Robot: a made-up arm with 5 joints. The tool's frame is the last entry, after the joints.
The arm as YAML. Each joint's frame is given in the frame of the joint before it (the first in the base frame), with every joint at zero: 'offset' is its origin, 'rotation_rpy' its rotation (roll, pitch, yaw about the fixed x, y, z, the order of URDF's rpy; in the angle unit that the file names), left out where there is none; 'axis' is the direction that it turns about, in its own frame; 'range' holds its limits. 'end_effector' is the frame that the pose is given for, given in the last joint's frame.
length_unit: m
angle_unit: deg
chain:
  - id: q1
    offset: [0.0, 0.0, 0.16]
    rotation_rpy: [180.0, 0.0, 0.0]
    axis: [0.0, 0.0, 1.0]
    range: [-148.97, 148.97]
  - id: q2
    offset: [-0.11, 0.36, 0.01]
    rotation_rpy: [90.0, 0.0, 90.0]
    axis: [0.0, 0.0, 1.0]
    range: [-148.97, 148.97]
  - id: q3
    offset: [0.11, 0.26, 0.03]
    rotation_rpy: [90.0, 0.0, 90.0]
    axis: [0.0, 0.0, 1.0]
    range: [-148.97, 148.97]
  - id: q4
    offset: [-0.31, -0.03, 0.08]
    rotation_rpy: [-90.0, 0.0, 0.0]
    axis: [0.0, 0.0, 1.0]
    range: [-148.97, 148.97]
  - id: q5
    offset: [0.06, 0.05, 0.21]
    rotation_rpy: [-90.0, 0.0, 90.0]
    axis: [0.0, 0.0, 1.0]
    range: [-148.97, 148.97]
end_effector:
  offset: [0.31, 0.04, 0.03]
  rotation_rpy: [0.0, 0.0, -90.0]
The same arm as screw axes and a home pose.
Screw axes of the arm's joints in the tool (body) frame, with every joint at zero. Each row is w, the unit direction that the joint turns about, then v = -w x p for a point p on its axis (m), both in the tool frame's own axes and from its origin. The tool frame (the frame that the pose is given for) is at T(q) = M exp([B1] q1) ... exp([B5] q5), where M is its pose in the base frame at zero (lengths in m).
B1: w 0 0 -1 v -0.1900 -0.0600 0.0000
B2: w 1 0 0 v 0.0000 -0.0200 0.1700
B3: w 0 -1 0 v -0.2800 0.0000 0.1400
B4: w 1 0 0 v 0.0000 0.0300 0.3600
B5: w 0 0 1 v -0.3100 -0.0400 0.0000
M: xyz 0.0600 -0.1900 0.1700 (m) rpy 0.0000 0.0000 0.0000 (rad, as in URDF)
Joint limits (rad, base to tool): -2.6000..2.6000 -2.6000..2.6000 -2.6000..2.6000 -2.6000..2.6000 -2.6000..2.6000

